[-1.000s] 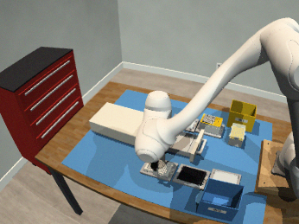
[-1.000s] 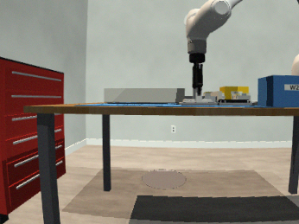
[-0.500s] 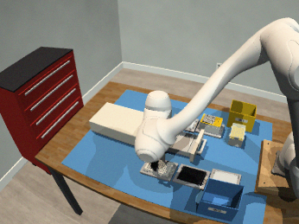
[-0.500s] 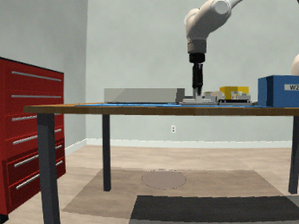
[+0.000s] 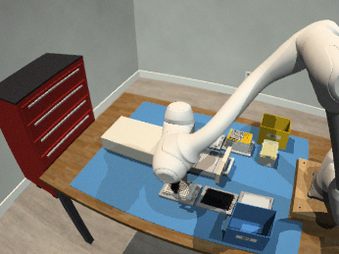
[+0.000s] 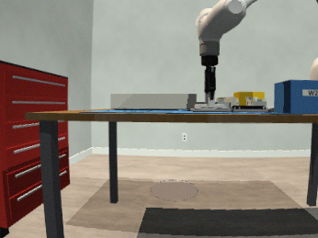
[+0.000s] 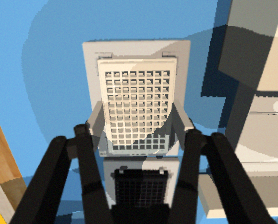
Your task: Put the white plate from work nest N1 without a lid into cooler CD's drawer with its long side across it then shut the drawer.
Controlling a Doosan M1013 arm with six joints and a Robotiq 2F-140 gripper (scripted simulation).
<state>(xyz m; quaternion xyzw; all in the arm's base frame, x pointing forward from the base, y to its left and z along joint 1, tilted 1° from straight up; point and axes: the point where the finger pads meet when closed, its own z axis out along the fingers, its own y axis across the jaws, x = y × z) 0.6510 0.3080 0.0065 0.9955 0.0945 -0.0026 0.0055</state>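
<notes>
My hand is 20 cm to the left of the drawer, 2 cm short of it and 2 cm above it. From my hand the other things lie so: black plate (17 cm behind, 3 cm to the right, 2 cm below); then cooler CD (18 cm to the right, 15 cm ahead, 1 cm below); then white plate (2 cm below).
</notes>
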